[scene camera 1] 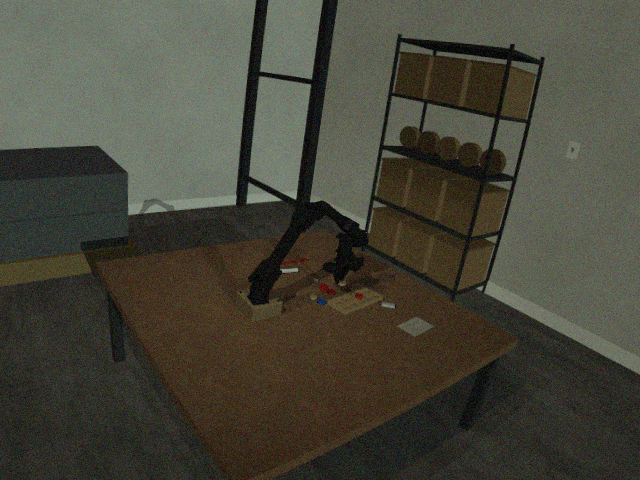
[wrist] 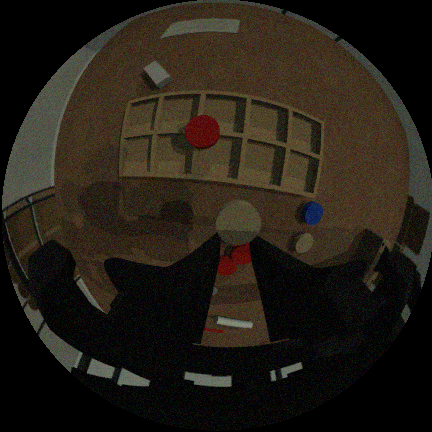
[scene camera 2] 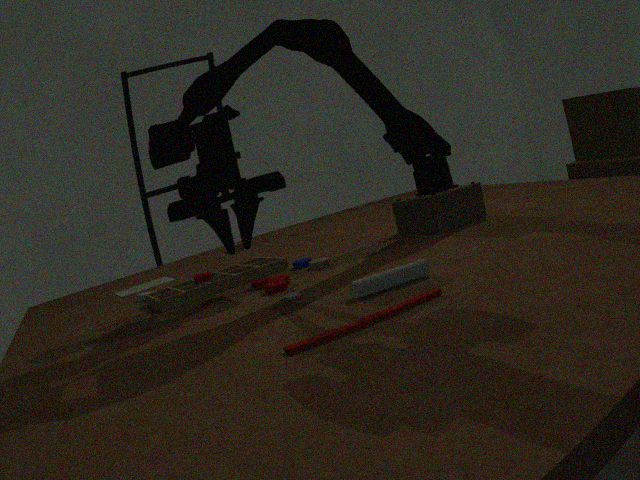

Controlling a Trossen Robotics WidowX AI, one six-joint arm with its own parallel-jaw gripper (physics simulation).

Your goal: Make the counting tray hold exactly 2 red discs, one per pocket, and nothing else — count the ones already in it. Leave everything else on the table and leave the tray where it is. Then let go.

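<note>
The wooden counting tray (scene camera 1: 343, 311) (scene camera 2: 178, 302) (wrist: 220, 182) has two rows of pockets. A red disc (scene camera 1: 358, 296) (scene camera 2: 203, 277) (wrist: 202, 131) lies across its dividers, not down in one pocket. My gripper (scene camera 1: 341, 282) (scene camera 2: 239, 250) (wrist: 235, 238) is shut on a cream disc (wrist: 238, 220), raised above the table beside the tray's long side. At least two red discs (scene camera 1: 324, 287) (scene camera 2: 276, 285) (wrist: 226, 265) lie close together on the table; the fingers partly hide them in the wrist view. A blue disc (scene camera 1: 321, 301) (scene camera 2: 301, 263) (wrist: 312, 213) lies near the tray's end.
Another cream disc (scene camera 1: 313, 297) (scene camera 2: 319, 264) (wrist: 304, 243) lies by the blue one. A white cylinder (scene camera 1: 289, 270) (scene camera 2: 390, 279) (wrist: 235, 322) and a red stick (scene camera 2: 361, 323) lie farther off. A white block (scene camera 1: 388, 305) (wrist: 156, 73) and a pale sheet (scene camera 1: 415, 326) (wrist: 205, 27) lie beyond the tray.
</note>
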